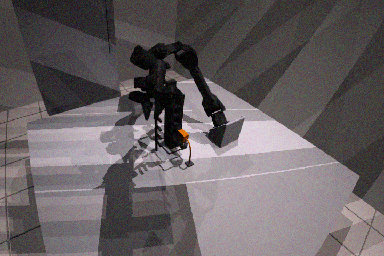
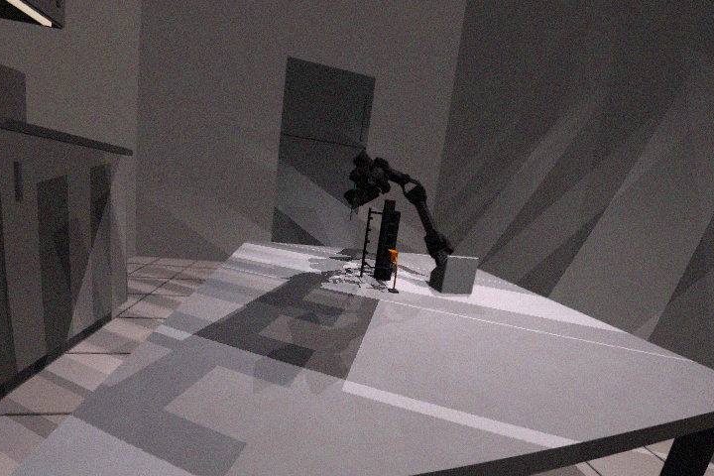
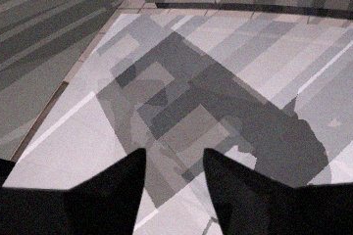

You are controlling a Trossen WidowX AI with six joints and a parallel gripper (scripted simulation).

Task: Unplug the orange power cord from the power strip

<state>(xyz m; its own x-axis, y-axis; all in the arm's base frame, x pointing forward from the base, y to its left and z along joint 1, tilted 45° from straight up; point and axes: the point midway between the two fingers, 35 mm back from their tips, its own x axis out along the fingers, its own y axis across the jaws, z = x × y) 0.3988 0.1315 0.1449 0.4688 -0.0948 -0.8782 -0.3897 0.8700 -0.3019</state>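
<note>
Right now the orange plug is 17 cm behind my gripper tip, 15 cm below it and 4 cm to the right of it.
</note>
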